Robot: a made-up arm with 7 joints. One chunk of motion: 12 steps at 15 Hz.
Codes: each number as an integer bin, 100 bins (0 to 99) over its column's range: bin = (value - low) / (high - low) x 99, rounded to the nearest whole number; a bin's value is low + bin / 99 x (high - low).
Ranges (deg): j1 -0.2..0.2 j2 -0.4..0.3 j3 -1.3..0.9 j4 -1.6..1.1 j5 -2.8..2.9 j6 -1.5..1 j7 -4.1..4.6
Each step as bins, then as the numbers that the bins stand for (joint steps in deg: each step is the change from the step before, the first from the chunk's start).
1 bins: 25 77 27 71 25 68 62
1 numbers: -0.099 0.144 -0.700 0.336 -1.361 0.217 1.348
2 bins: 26 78 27 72 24 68 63
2 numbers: -0.095 0.152 -0.700 0.364 -1.418 0.217 1.436
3 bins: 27 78 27 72 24 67 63
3 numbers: -0.091 0.152 -0.700 0.364 -1.418 0.192 1.436
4 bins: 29 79 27 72 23 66 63
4 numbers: -0.083 0.159 -0.700 0.364 -1.476 0.167 1.436
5 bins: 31 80 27 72 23 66 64
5 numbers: -0.075 0.166 -0.700 0.364 -1.476 0.167 1.524
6 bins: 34 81 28 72 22 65 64
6 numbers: -0.063 0.173 -0.678 0.364 -1.533 0.141 1.524
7 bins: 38 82 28 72 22 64 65
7 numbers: -0.046 0.180 -0.678 0.364 -1.533 0.116 1.612
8 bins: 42 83 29 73 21 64 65
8 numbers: -0.030 0.187 -0.656 0.391 -1.591 0.116 1.612
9 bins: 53 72 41 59 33 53 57
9 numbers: 0.014 0.109 -0.389 0.009 -0.900 -0.162 0.909
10 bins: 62 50 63 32 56 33 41
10 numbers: 0.051 -0.046 0.100 -0.727 0.424 -0.667 -0.497
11 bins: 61 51 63 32 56 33 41
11 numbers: 0.046 -0.039 0.100 -0.727 0.424 -0.667 -0.497
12 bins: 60 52 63 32 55 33 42
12 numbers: 0.042 -0.032 0.100 -0.727 0.367 -0.667 -0.409
